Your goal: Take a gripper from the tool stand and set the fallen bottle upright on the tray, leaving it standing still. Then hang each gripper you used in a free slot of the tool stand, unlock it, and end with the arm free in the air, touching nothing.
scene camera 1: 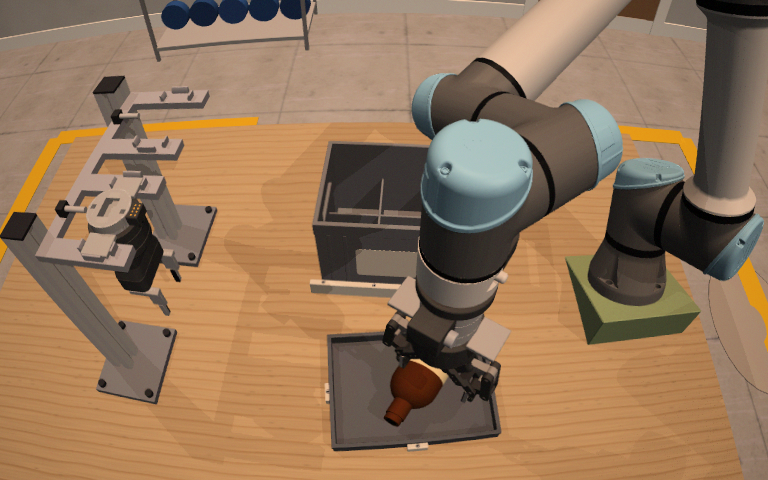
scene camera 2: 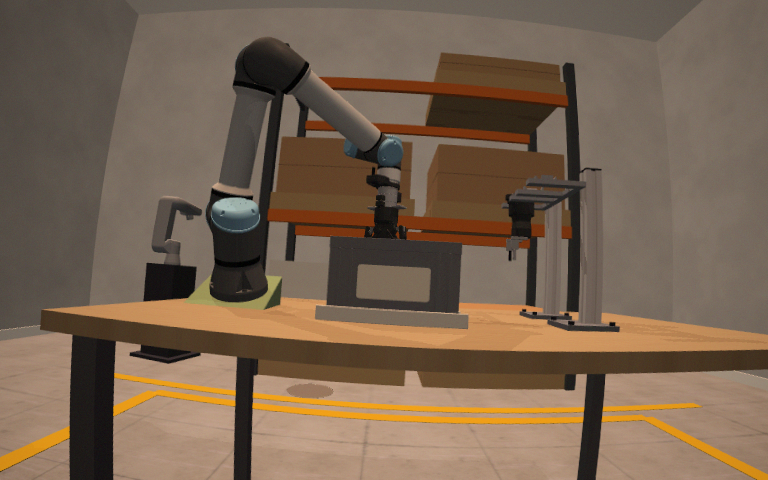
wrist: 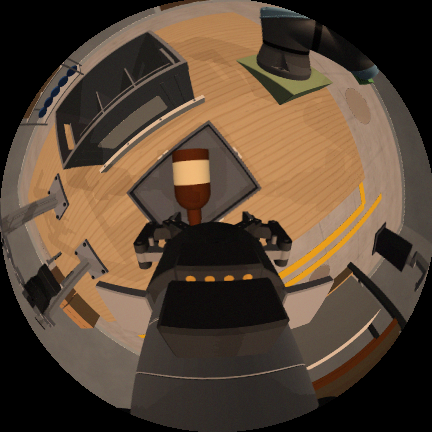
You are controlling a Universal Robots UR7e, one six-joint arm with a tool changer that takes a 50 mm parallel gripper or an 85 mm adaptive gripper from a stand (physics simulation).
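The amber-brown bottle with a cream label lies on its side on the dark tray. Its neck points front-left in scene camera 1 and toward my gripper in the wrist view. My adaptive gripper is on the arm, open and empty. It hangs above the bottle, apart from it, and hides part of it in scene camera 1. The tool stand holds the parallel gripper in its front slot; the two slots behind are free.
A dark divided box stands behind the tray, with a pale strip along its side. The arm's base stands on a green block at the right in scene camera 1.
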